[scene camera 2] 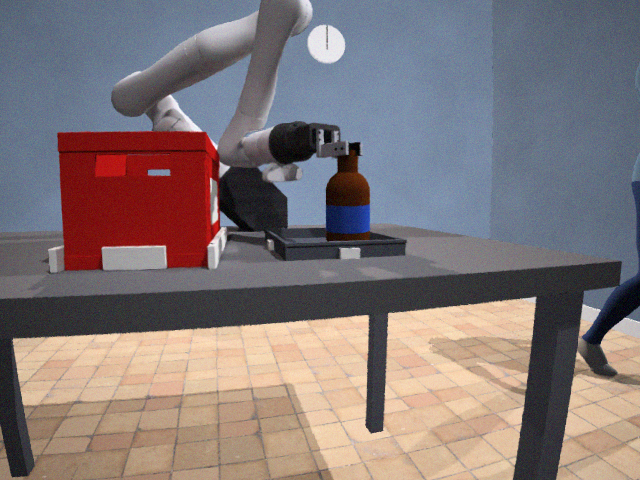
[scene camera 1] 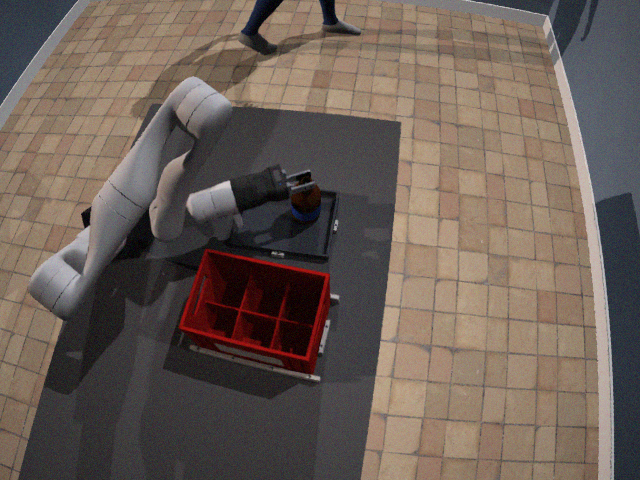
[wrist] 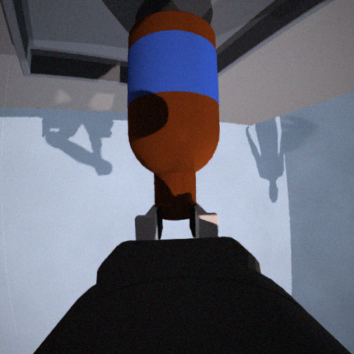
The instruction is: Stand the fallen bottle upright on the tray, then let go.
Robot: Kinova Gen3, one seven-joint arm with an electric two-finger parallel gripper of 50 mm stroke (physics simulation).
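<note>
Scene camera 1 gives me a sight of my gripper. The wrist view shows me my gripper too, and what I see in this scene, besides the gripper itself, is a dark tray, a brown bottle and a red crate.
</note>
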